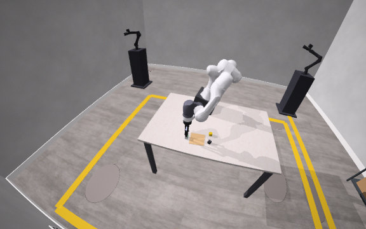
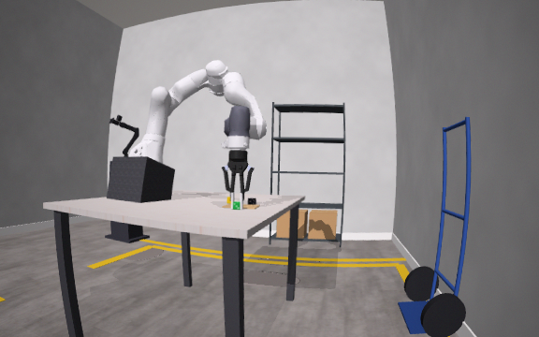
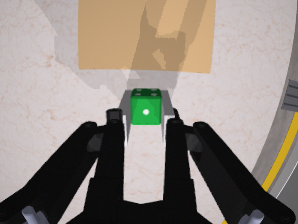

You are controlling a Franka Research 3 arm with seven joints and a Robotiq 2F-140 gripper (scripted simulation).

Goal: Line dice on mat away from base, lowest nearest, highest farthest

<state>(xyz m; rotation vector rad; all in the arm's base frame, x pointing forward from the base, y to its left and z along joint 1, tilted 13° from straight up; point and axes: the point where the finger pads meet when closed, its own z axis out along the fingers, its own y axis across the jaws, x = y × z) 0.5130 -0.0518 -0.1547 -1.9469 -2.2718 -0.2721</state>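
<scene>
The tan mat is 100 mm to the left of my hand, 30 mm below it and 20 mm behind it. Also, from my hand: yellow die (220 mm to the left, 110 mm behind, 20 mm below); then black die (230 mm to the left, 20 mm below, 10 mm behind); then green die (20 mm below).
</scene>
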